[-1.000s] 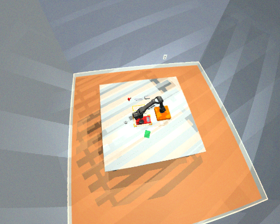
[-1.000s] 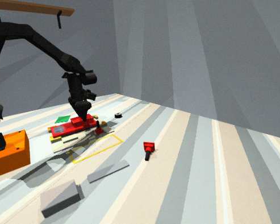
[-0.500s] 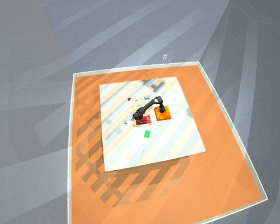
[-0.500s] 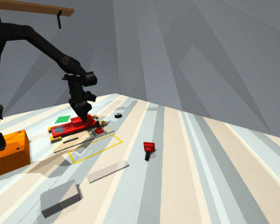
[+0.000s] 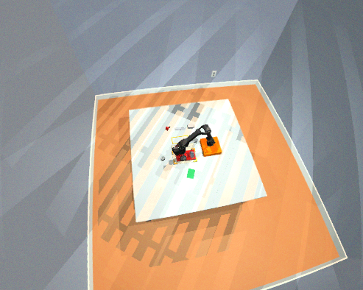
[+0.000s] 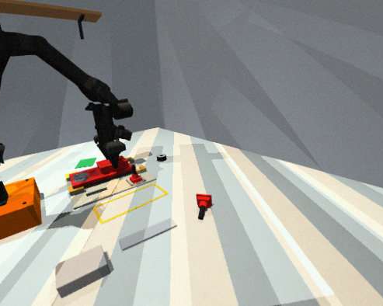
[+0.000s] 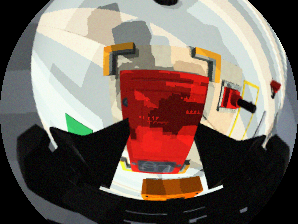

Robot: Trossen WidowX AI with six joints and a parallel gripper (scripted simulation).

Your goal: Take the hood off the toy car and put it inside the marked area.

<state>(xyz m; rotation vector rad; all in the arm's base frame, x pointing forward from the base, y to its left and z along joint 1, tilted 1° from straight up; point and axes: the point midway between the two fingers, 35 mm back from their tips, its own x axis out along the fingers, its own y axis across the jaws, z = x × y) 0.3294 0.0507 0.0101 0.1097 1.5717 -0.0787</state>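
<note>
Right now the hood is 10 mm above my gripper tip. From my gripper tip the other things lie so: green patch 200 mm to the left, 40 mm behind, 30 mm below; dark ring 200 mm ahead, 30 mm to the right, 30 mm below.
</note>
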